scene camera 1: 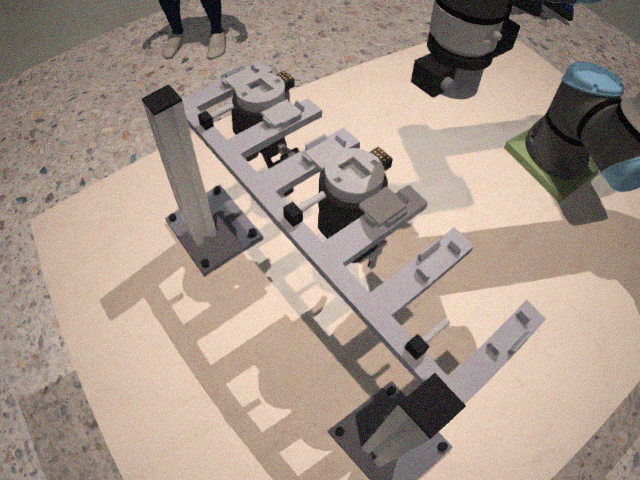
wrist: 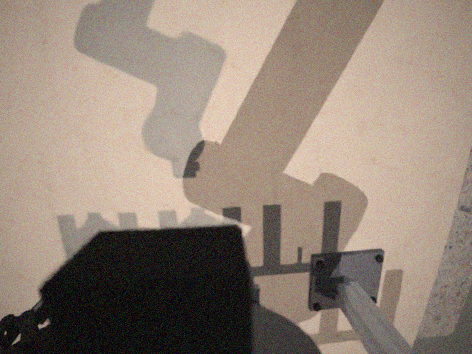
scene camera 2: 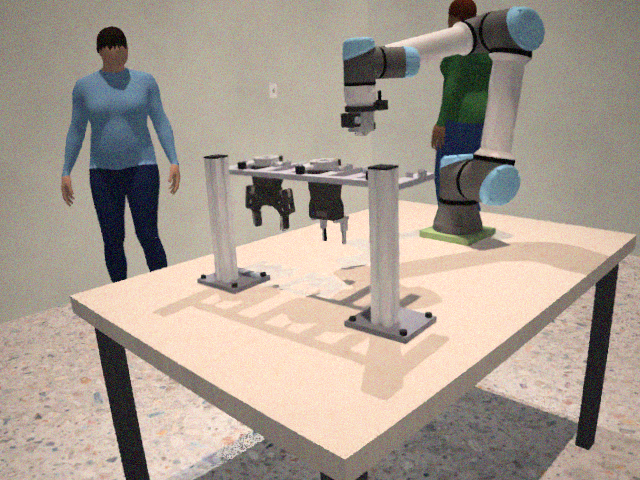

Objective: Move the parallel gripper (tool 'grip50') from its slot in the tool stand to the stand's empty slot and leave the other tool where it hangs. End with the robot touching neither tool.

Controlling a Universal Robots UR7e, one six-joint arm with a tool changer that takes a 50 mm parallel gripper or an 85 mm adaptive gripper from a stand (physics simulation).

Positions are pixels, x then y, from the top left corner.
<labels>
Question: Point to an adaptive gripper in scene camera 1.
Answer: At 263, 94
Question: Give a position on a parallel gripper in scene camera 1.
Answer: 354, 181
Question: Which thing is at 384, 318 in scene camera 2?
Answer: A tool stand.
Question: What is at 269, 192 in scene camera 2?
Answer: An adaptive gripper.
</labels>
